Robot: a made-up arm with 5 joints.
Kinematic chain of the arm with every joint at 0, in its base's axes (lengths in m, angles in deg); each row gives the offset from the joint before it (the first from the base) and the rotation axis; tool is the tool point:
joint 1: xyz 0 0 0.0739 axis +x
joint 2: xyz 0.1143 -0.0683 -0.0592 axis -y
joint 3: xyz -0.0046 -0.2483 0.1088 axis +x
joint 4: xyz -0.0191 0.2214 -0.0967 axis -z
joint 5: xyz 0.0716 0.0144 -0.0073 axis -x
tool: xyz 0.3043 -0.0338 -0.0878
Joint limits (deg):
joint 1: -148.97..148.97
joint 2: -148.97..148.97
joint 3: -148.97..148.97
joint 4: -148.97..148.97
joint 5: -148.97..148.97
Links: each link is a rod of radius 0.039 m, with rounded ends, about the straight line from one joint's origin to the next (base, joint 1, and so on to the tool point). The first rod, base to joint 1, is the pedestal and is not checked.
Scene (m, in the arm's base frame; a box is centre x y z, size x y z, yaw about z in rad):
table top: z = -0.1
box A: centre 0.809 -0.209 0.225 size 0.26 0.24 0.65 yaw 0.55
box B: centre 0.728 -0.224 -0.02 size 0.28 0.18 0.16 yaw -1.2
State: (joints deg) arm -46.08 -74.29 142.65 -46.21 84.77
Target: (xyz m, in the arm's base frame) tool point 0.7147 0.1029 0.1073
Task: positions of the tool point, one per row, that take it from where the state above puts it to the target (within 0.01 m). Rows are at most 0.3 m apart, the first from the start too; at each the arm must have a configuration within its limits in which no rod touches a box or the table.
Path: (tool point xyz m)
1: 0.6544 -0.4781 0.5142
2: 0.6295 -0.3528 0.6617
3: 0.5388 -0.2303 0.7914
4: 0.3901 -0.1282 0.8870
5: 0.2003 -0.0619 0.9356
6: -0.0071 -0.0414 0.9304
7: 0.1853 0.1785 0.8748
8: 0.3920 0.3129 0.7261
9: 0.5711 0.3384 0.5190
10: 0.6862 0.2587 0.2985
11: 0.7147 0.1029 0.1073

